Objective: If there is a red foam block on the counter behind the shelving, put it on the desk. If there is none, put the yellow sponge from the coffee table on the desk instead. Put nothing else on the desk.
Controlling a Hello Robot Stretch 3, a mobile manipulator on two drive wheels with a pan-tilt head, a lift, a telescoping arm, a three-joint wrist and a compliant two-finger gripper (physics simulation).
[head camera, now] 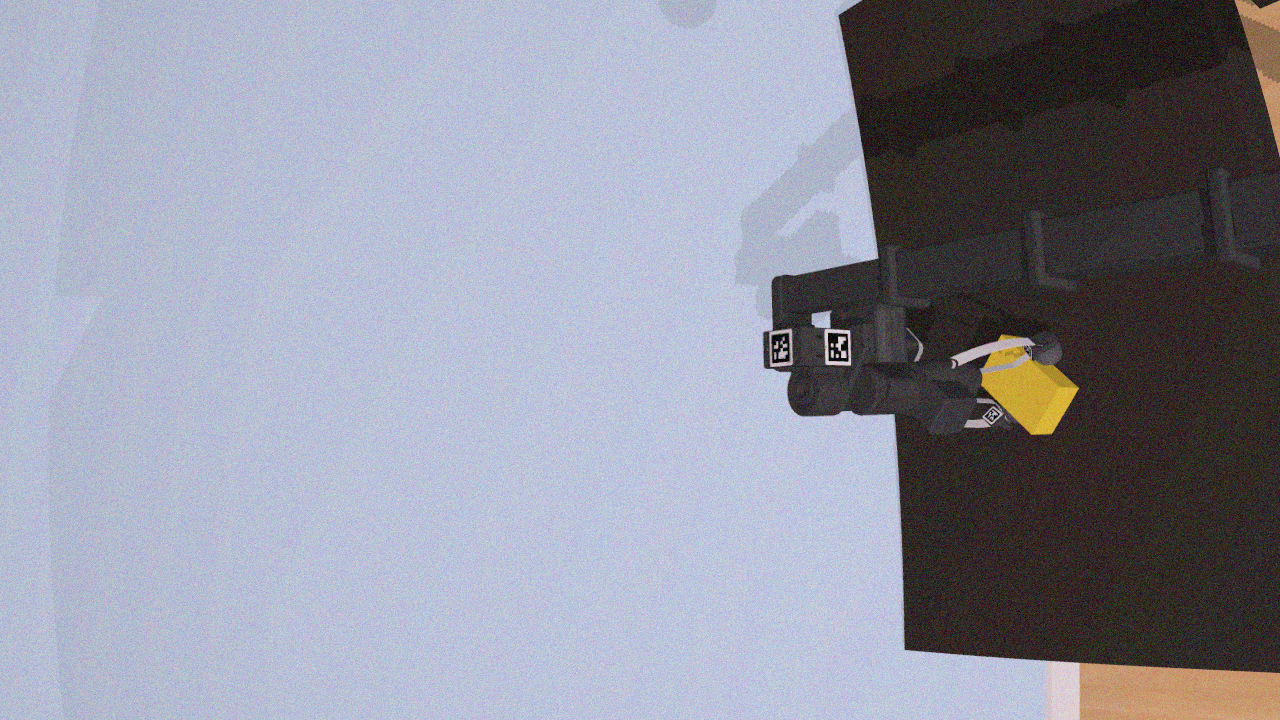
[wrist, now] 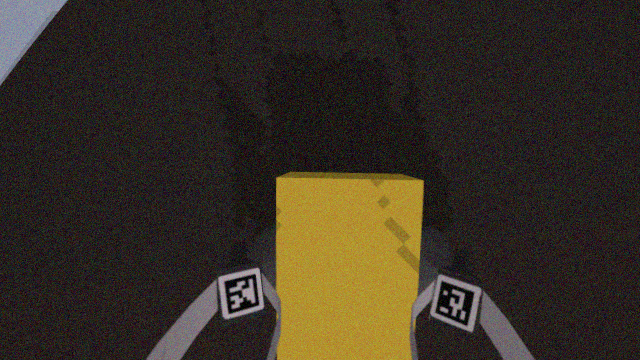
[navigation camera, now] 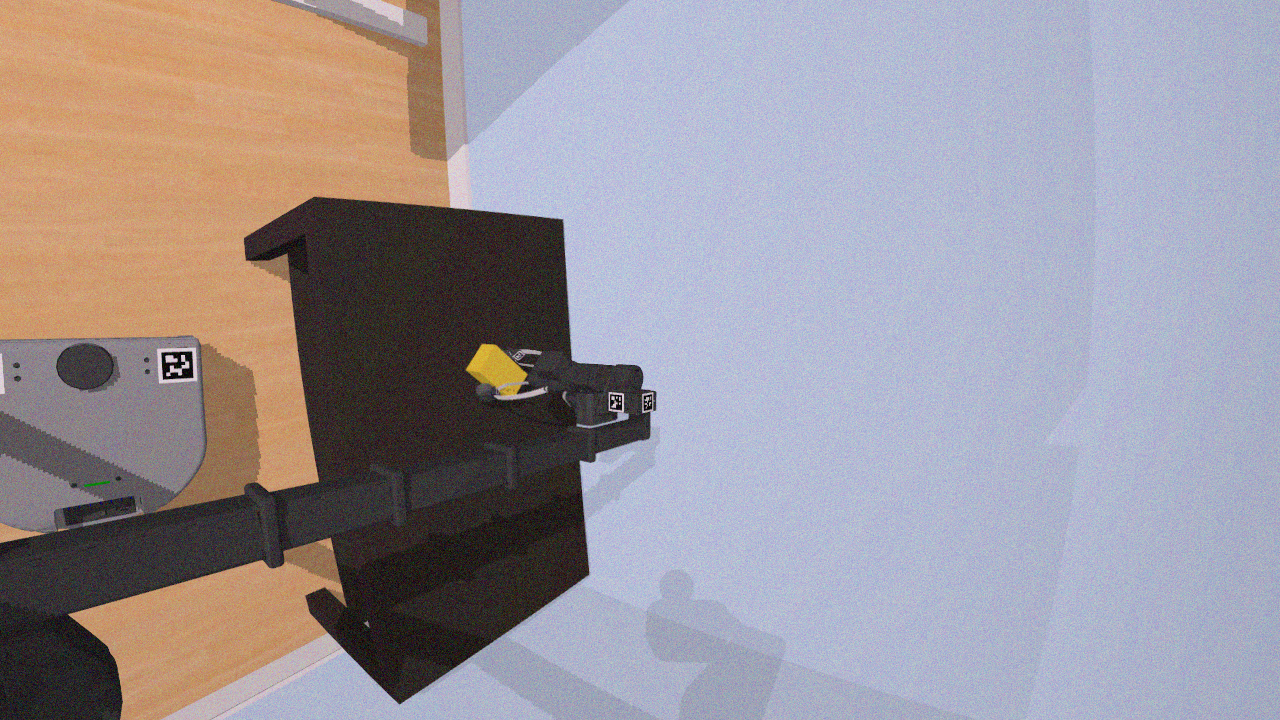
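Pixels of known places: gripper, between the fingertips: (head camera: 1038, 379) (navigation camera: 489, 374); robot's base, origin of its link: (navigation camera: 86, 364).
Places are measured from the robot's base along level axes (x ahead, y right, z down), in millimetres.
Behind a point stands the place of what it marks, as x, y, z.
The yellow sponge (head camera: 1029, 398) @(-11, 596, -497) (navigation camera: 494, 367) @(-15, 590, -497) (wrist: 347, 280) is a thick block at the middle of the dark coffee table (head camera: 1118, 555) @(160, 501, -451) (navigation camera: 429, 277) @(150, 481, -451) (wrist: 125, 150). My gripper (head camera: 1025, 383) @(-33, 615, -450) (navigation camera: 503, 374) @(-33, 615, -450) (wrist: 352, 252) @(-33, 615, -450) is shut on the sponge, with one finger against each long side in the wrist view. The sponge's near end is cut off by the lower edge of that view. Whether its underside touches the table top cannot be told. No red foam block, counter, shelving or desk can be made out in these views.
My extended arm (head camera: 1127, 228) @(-106, 296, -806) (navigation camera: 322, 519) @(-105, 155, -807) crosses above the table. The wrist end reaches past the table's far edge, near the pale blue wall (head camera: 447, 358) @(-59, 882, -1026) (navigation camera: 850, 268) @(163, 855, -1077). My grey base (navigation camera: 134, 429) @(-107, 59, -161) is on the wooden floor (navigation camera: 223, 134) @(478, 229, -1). A light grey frame (navigation camera: 380, 25) is at the top.
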